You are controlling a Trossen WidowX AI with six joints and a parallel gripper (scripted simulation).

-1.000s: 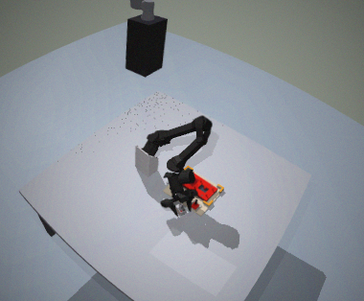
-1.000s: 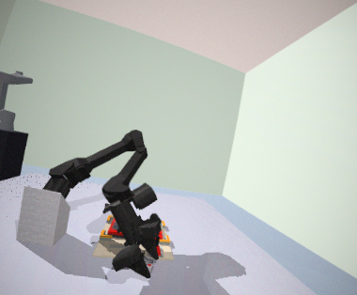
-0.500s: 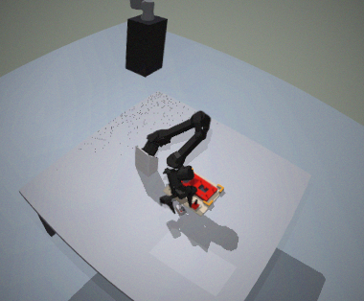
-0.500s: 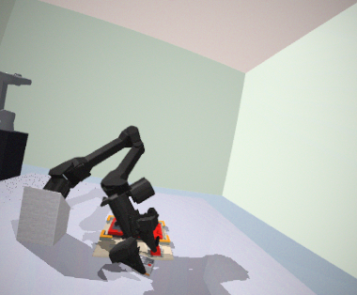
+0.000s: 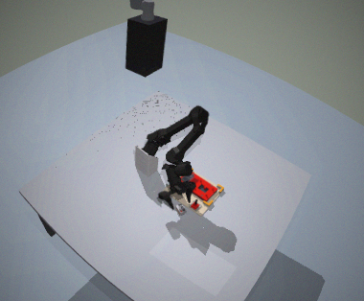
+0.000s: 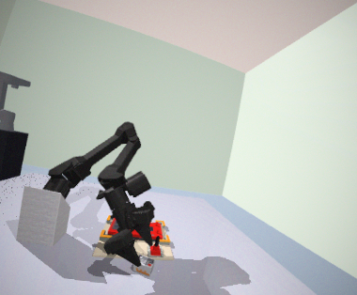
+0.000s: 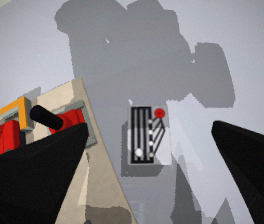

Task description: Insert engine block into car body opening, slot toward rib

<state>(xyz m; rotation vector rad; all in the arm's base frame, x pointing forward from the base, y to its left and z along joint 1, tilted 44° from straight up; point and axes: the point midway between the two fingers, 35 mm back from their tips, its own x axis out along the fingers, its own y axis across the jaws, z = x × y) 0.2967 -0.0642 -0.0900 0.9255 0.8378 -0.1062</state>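
My gripper tip is 40 mm above the engine block.
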